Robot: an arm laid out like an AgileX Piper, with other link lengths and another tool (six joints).
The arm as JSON. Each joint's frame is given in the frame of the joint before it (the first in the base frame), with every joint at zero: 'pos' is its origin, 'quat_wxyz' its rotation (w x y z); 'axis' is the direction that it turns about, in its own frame. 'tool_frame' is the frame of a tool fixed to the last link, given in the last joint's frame.
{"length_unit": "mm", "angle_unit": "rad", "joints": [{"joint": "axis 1", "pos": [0.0, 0.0, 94.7], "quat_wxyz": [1.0, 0.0, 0.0, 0.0], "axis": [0.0, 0.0, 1.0]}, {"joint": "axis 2", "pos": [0.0, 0.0, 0.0], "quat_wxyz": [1.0, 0.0, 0.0, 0.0], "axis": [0.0, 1.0, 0.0]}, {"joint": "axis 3", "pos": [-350.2, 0.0, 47.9], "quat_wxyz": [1.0, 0.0, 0.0, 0.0], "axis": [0.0, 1.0, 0.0]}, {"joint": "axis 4", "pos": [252.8, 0.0, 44.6], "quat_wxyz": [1.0, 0.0, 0.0, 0.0], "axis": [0.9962, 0.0, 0.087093]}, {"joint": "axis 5", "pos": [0.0, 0.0, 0.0], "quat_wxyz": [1.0, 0.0, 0.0, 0.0], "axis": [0.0, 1.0, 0.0]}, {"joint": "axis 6", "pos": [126.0, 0.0, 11.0], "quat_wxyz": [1.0, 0.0, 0.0, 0.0], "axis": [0.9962, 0.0, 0.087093]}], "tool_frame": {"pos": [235.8, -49.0, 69.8], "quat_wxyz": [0.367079, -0.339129, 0.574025, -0.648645]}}
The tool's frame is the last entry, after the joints.
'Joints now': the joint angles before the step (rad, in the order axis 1, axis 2, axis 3, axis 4, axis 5, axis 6). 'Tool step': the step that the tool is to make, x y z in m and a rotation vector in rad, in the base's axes. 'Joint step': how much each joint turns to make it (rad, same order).
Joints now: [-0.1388 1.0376 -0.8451 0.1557 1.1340 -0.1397]
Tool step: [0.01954 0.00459 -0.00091 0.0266 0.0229 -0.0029]
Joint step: [-0.0001 0.0837 -0.0563 0.0234 -0.0010 -0.0001]
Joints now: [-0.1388 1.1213 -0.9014 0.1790 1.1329 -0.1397]
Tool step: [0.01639 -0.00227 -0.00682 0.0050 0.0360 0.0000]
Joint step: [0.0002 0.0865 -0.0503 -0.0001 0.0001 0.0002]
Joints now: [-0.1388 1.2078 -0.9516 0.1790 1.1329 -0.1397]
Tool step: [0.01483 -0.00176 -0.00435 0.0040 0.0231 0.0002]
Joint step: [0.0001 0.0678 -0.0461 0.0007 0.0018 0.0001]
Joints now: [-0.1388 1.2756 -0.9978 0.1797 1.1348 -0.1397]
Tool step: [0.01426 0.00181 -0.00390 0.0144 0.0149 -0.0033]
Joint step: [0.0000 0.0574 -0.0402 0.0123 -0.0006 0.0008]
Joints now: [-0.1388 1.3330 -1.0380 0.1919 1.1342 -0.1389]
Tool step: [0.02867 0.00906 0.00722 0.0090 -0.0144 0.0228]
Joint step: [0.0248 0.0646 -0.0787 0.0109 0.0010 0.0000]
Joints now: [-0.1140 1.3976 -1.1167 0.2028 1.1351 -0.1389]
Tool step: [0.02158 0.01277 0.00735 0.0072 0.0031 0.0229]
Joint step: [0.0363 0.0605 -0.0901 0.0009 0.0303 0.0202]
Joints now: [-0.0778 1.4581 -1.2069 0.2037 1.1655 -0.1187]
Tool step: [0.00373 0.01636 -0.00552 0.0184 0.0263 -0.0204]
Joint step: [0.0497 0.0341 -0.0276 -0.0009 0.0070 0.0751]
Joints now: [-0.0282 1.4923 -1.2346 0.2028 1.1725 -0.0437]
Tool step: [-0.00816 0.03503 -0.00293 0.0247 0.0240 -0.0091]
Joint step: [0.0996 0.0020 -0.0010 -0.0009 0.0013 0.1142]
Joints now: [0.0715 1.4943 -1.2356 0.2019 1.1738 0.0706]
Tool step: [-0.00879 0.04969 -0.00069 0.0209 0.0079 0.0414]
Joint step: [0.1357 0.0012 0.0000 -0.0001 -0.0142 0.0959]
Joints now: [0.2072 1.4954 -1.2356 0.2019 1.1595 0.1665]
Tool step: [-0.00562 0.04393 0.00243 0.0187 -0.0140 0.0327]
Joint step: [0.1250 0.0000 0.0001 -0.0081 -0.0356 0.0913]
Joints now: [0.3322 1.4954 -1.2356 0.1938 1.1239 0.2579]
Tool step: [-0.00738 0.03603 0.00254 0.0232 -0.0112 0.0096]
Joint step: [0.1041 0.0000 0.0001 -0.0093 -0.0358 0.0950]
